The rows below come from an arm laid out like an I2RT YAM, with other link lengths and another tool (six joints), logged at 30 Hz.
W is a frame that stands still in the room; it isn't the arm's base.
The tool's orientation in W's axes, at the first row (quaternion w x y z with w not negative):
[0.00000 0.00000 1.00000 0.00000]
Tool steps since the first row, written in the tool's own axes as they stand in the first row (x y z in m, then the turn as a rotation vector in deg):
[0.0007 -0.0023 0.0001 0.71 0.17 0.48]
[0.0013 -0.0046 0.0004 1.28 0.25 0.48]
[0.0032 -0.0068 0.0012 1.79 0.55 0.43]
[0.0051 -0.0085 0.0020 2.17 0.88 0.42]
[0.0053 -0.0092 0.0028 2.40 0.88 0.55]
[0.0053 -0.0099 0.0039 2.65 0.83 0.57]
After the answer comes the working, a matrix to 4 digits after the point.
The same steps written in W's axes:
[-0.0007 -0.0023 -0.0001 -0.71 0.17 -0.48]
[-0.0013 -0.0046 -0.0004 -1.28 0.25 -0.48]
[-0.0032 -0.0068 -0.0012 -1.79 0.55 -0.43]
[-0.0051 -0.0085 -0.0020 -2.17 0.88 -0.42]
[-0.0053 -0.0092 -0.0028 -2.40 0.88 -0.55]
[-0.0053 -0.0099 -0.0039 -2.65 0.83 -0.57]

The tool's axes in the first row as the columns of a matrix, in W's axes (rounded; the answer above uses it unrounded):
[-1.0000 0.0000 0.0000]
[0.0000 1.0000 0.0000]
[0.0000 0.0000 -1.0000]

